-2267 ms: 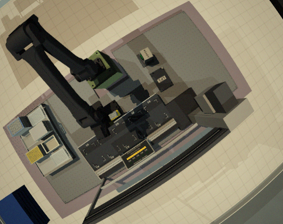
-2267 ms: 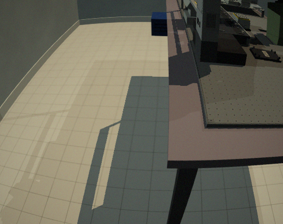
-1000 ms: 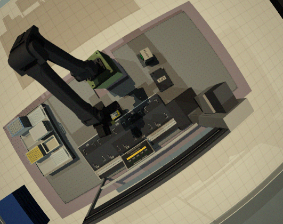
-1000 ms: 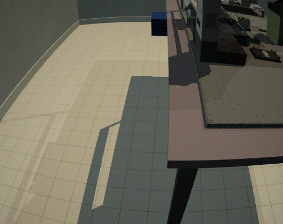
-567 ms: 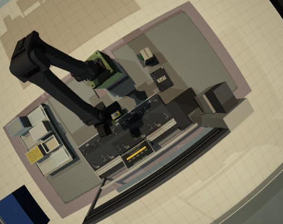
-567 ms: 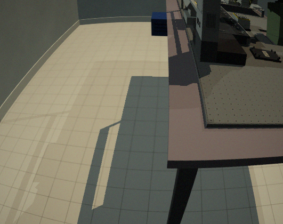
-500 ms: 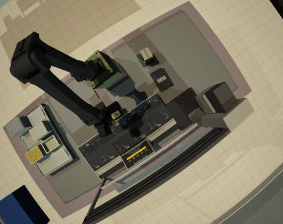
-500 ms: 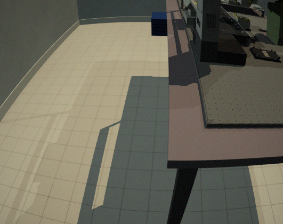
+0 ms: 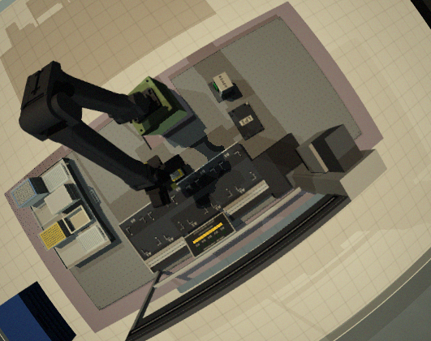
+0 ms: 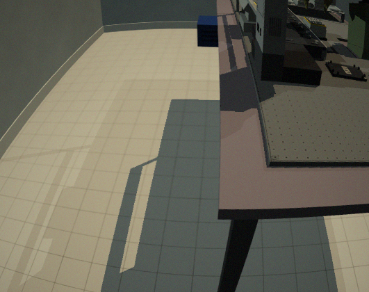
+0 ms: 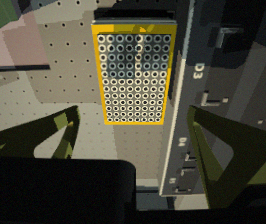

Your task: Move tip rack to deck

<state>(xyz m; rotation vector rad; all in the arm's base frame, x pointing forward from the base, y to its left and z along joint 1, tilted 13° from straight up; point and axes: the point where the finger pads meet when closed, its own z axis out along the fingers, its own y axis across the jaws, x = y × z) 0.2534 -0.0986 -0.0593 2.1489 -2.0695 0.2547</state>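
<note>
Now: the yellow tip rack 80 mm below my hand, 10 mm to the left of it and 10 mm behind it. Also, from my hand: shelf label (360 mm to the right, 130 mm below, 100 mm behind); ready key box (380 mm to the left, 210 mm behind, 60 mm below); RG nest (130 mm below).
</note>
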